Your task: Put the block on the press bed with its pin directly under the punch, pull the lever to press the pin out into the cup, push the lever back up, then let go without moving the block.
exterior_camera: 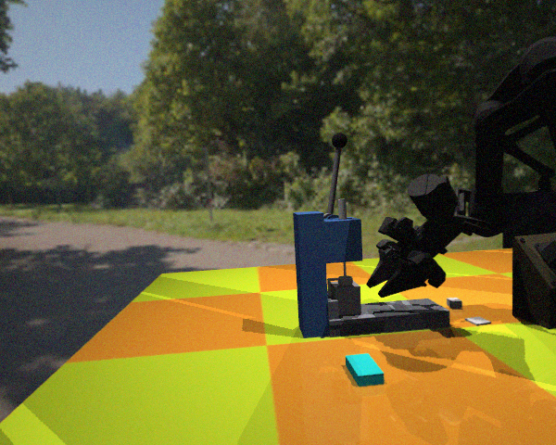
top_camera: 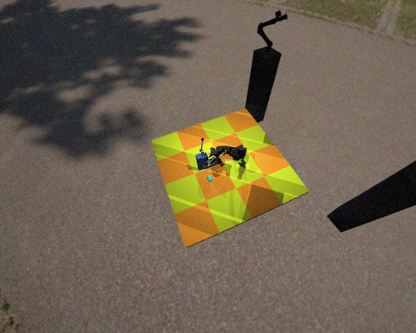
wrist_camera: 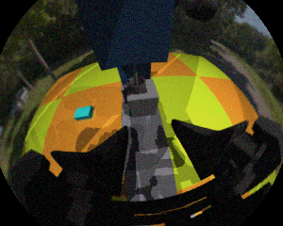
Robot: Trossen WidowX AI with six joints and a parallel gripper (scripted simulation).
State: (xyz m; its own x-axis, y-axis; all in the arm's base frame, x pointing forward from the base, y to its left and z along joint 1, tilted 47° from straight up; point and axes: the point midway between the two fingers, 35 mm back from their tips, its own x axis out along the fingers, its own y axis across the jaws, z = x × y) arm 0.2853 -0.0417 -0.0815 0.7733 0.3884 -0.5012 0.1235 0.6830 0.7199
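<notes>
Now: the lever 21 cm above my gripper tip, 6 cm to the right of it and 4 cm ahead of it. From my gripper tip the other things lie so: thin punch (9 cm above, 6 cm ahead); then small grey cube (19 cm behind, 5 cm below, 3 cm to the right); then flat grey plate (17 cm behind, 6 cm to the left, 6 cm below).
</notes>
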